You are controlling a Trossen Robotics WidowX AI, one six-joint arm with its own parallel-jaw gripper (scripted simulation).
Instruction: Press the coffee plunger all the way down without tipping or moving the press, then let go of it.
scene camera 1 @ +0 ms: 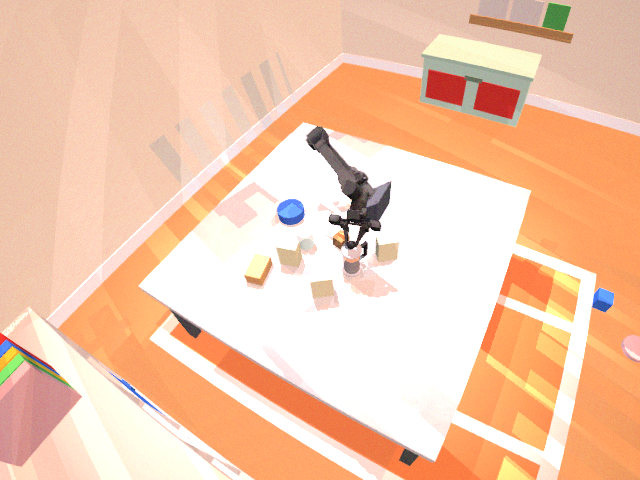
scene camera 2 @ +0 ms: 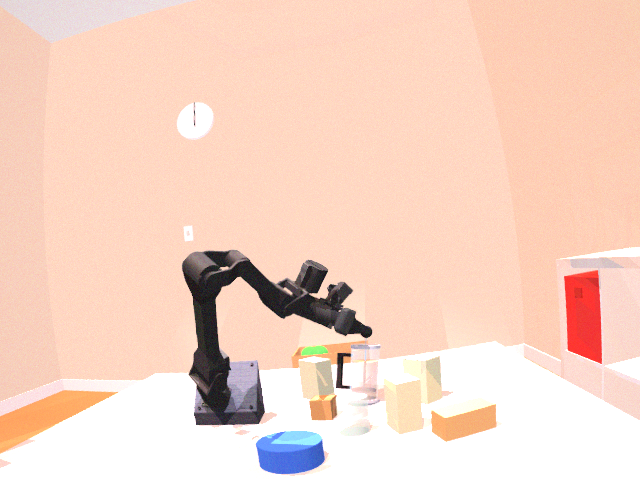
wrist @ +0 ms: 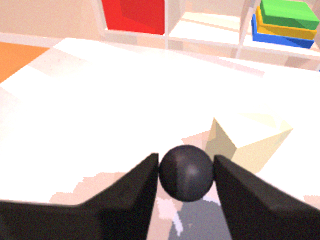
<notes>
I see my gripper (scene camera 2: 368, 330), a coffee press (scene camera 2: 365, 357) and a small glass cup (scene camera 2: 353, 415).
The coffee press is seen too in scene camera 1 (scene camera 1: 351, 255). My gripper also shows in scene camera 1 (scene camera 1: 350, 246) and in the wrist view (wrist: 185, 160). The wrist view does not show the small glass cup: it is out of frame.
</notes>
